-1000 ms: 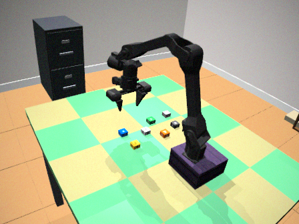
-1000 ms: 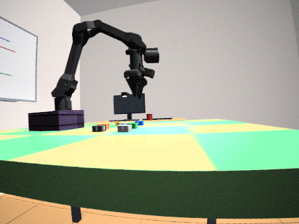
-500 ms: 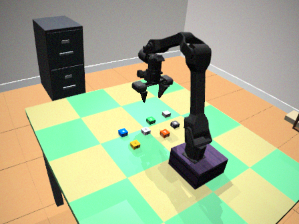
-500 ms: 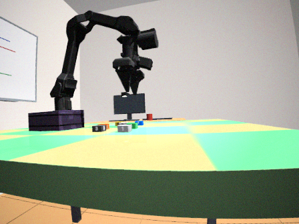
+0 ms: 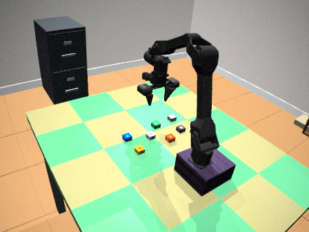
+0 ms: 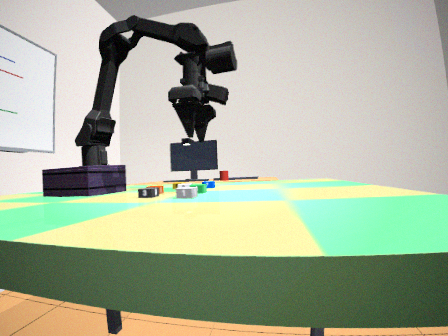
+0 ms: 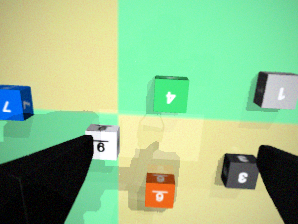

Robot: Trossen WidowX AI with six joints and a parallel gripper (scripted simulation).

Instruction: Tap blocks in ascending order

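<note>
The dark grey block lies 11 cm below my gripper tip, 9 cm behind it and 8 cm to the right of it. The rest, counted from my gripper tip: orange block 11 cm below, 11 cm behind, 1 cm to the left; then white block 11 cm below, 7 cm to the left, 5 cm behind; then green block 11 cm below.
</note>
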